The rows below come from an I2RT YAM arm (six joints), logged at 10 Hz.
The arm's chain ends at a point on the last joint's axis. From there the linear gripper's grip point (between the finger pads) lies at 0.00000 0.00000 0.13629 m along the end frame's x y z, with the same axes.
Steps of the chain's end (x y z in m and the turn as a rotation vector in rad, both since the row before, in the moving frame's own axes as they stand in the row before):
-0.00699, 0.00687, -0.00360, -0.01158, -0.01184, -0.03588
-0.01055, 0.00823, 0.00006, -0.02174, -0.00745, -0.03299
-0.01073, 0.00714, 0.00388, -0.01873, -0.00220, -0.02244
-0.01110, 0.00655, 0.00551, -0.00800, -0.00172, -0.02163
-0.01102, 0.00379, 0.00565, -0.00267, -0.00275, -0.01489
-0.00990, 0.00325, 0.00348, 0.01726, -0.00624, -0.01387
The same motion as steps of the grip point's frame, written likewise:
-0.00857, 0.00848, -0.00362, -0.01158, -0.01184, -0.03588
-0.01152, 0.01121, 0.00002, -0.02174, -0.00745, -0.03299
-0.01100, 0.00970, 0.00386, -0.01873, -0.00220, -0.02244
-0.01132, 0.00764, 0.00551, -0.00800, -0.00172, -0.02163
-0.01139, 0.00416, 0.00565, -0.00267, -0.00275, -0.01489
-0.01077, 0.00090, 0.00346, 0.01726, -0.00624, -0.01387

